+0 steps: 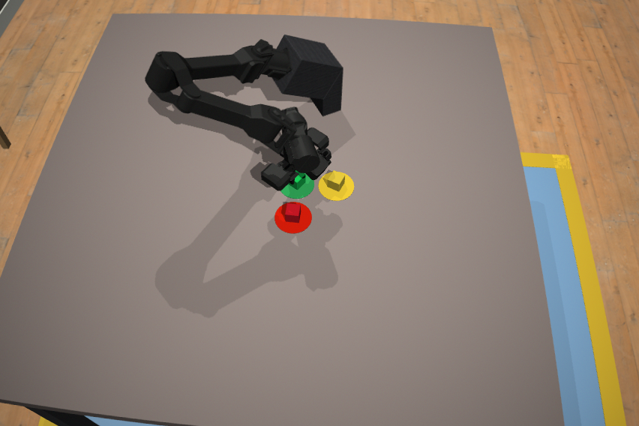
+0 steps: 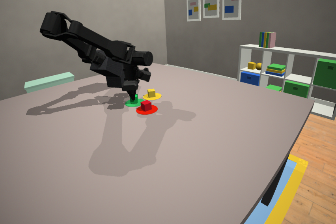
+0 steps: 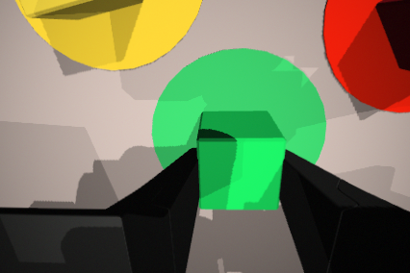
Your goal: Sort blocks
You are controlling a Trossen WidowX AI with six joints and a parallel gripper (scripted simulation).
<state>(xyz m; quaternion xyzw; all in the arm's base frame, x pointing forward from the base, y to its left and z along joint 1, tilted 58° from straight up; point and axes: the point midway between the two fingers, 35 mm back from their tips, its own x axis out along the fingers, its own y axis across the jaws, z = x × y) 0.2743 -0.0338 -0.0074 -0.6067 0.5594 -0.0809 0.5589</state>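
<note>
My gripper is now 4 cm above the green block. Round my hand: yellow block: 2 cm ahead, 10 cm to the left, 4 cm below; red block: 10 cm ahead, 3 cm to the right, 4 cm below; green circle: 5 cm below.
</note>
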